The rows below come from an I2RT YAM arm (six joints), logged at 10 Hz.
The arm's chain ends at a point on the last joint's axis. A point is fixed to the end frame.
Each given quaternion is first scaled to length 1.
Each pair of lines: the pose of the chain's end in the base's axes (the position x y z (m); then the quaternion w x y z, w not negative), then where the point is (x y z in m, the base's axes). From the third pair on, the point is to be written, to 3 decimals.
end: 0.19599 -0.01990 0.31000 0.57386 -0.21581 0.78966 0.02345
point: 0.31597 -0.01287 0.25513
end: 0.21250 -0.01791 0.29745 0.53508 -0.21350 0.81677 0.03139
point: 0.32670 -0.01157 0.23132
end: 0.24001 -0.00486 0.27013 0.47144 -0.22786 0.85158 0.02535
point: 0.344 -0.002 0.189
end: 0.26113 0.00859 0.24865 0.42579 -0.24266 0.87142 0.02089
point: 0.357 0.009 0.158
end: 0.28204 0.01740 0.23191 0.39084 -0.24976 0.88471 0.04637
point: 0.370 0.023 0.133
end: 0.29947 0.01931 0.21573 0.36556 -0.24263 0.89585 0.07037
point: 0.381 0.028 0.112
